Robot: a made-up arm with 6 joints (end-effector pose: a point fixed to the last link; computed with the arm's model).
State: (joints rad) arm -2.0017 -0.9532 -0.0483 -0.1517 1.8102 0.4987
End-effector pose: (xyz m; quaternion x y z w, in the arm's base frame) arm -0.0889 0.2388 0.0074 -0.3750 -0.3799 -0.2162 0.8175
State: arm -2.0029 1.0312 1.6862 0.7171 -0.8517 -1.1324
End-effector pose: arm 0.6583 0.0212 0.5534 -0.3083 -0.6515 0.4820 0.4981
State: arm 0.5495 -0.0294 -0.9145 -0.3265 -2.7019 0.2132
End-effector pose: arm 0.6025 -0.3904 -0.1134 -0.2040 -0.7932 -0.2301 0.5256
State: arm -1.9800 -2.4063 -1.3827 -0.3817 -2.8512 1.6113
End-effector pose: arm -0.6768 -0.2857 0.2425 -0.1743 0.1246 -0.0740 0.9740
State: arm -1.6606 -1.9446 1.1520 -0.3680 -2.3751 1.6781
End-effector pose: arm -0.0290 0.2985 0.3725 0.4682 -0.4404 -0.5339 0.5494
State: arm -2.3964 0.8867 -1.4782 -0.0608 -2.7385 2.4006
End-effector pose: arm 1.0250 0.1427 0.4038 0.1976 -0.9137 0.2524 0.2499
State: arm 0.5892 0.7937 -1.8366 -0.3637 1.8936 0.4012
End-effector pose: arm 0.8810 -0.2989 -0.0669 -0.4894 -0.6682 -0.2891 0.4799
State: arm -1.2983 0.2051 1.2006 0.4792 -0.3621 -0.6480
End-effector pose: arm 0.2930 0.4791 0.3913 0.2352 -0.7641 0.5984 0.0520
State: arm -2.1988 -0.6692 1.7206 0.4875 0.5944 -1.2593
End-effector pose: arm -0.2419 0.1398 0.4843 -0.3159 0.3444 -0.6201 0.6301
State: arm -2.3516 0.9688 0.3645 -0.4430 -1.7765 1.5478
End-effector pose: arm 0.6875 -0.1305 0.2025 0.0754 -0.0467 0.9066 0.4127
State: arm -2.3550 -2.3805 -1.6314 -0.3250 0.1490 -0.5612
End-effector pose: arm -0.0946 -0.1247 0.0188 -0.2775 -0.4033 0.8717 0.0210
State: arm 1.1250 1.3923 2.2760 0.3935 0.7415 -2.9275
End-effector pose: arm 0.6152 -0.1217 0.1628 0.0580 0.9779 0.1880 0.0709
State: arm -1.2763 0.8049 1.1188 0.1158 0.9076 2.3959
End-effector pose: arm 0.1877 0.3650 0.4243 0.6656 -0.1678 -0.5357 0.4917
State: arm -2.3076 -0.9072 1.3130 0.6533 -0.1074 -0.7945
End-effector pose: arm -0.2632 0.1535 0.5721 -0.3782 0.6550 -0.3354 0.5617
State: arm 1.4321 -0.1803 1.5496 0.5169 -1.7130 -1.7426
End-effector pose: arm 0.3671 -0.1329 0.0911 0.3755 -0.5848 -0.6379 0.3317
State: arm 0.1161 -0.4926 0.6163 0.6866 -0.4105 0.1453
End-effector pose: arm -0.0741 0.1605 0.0176 0.6194 -0.4778 0.5016 0.3693
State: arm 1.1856 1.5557 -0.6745 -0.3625 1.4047 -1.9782
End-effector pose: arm 0.5807 -0.0904 0.6650 -0.5799 -0.4053 -0.0834 0.7018
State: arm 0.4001 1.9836 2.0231 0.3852 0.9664 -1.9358
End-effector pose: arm 0.6254 0.1278 0.3298 -0.2498 0.4835 0.7681 0.3374
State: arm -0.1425 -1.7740 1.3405 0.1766 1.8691 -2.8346
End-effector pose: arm 0.1429 0.0744 0.7003 -0.6289 0.5247 0.3053 0.4857
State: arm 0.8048 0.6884 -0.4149 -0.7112 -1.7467 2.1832
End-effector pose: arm 0.8292 0.0215 0.3364 0.3510 -0.6646 -0.6430 0.1469
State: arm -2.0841 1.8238 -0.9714 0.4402 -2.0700 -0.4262
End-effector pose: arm 0.4970 -0.3753 -0.0211 0.3213 0.3136 0.7362 0.5064
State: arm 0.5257 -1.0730 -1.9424 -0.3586 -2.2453 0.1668
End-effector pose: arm -0.1185 -0.0293 -0.2528 -0.1186 -0.3034 -0.7507 0.5748
